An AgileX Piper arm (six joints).
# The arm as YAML. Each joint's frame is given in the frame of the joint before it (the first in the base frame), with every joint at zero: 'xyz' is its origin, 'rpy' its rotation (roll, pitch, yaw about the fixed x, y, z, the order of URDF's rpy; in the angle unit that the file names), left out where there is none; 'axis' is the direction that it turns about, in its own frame. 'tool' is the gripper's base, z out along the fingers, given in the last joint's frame.
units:
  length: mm
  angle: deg
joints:
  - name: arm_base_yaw
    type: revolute
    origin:
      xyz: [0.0, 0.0, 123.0]
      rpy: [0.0, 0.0, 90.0]
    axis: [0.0, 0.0, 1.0]
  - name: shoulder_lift
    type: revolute
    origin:
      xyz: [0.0, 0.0, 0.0]
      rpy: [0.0, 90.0, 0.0]
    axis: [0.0, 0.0, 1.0]
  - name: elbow
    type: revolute
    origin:
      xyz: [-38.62, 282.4, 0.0]
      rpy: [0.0, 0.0, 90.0]
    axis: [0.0, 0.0, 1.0]
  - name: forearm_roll
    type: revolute
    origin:
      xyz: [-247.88, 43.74, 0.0]
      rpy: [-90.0, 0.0, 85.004]
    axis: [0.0, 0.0, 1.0]
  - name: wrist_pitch
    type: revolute
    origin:
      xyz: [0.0, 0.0, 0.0]
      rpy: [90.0, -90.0, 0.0]
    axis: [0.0, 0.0, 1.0]
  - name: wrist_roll
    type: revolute
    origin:
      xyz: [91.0, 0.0, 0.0]
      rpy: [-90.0, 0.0, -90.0]
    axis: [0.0, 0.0, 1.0]
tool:
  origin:
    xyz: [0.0, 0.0, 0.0]
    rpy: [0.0, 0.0, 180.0]
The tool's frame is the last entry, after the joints.
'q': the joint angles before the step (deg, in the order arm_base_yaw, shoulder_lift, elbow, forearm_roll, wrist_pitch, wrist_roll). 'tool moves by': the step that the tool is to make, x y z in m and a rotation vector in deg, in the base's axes. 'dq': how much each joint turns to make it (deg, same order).
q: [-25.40, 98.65, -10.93, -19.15, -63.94, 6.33]
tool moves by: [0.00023, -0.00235, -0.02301, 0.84, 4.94, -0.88]
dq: [0.00, 6.66, -0.31, 1.66, -1.00, -2.03]
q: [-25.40, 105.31, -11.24, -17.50, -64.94, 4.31]
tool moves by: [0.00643, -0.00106, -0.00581, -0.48, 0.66, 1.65]
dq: [0.00, 2.28, -1.58, -1.30, -0.08, -0.84]
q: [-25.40, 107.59, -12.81, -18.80, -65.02, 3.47]
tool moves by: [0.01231, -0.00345, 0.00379, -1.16, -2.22, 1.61]
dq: [0.01, 0.35, -2.69, -1.56, -0.13, -0.12]
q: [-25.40, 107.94, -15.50, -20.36, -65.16, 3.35]
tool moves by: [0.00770, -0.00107, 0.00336, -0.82, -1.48, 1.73]
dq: [0.00, 0.00, -1.69, -1.73, 0.00, 0.00]
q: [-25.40, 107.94, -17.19, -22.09, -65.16, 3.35]
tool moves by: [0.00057, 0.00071, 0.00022, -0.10, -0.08, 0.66]
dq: [0.00, 0.00, -0.12, -0.66, 0.01, 0.00]
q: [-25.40, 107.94, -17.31, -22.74, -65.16, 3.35]
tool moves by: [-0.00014, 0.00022, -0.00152, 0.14, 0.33, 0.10]
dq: [0.00, 0.35, 0.00, -0.09, 0.00, -0.01]
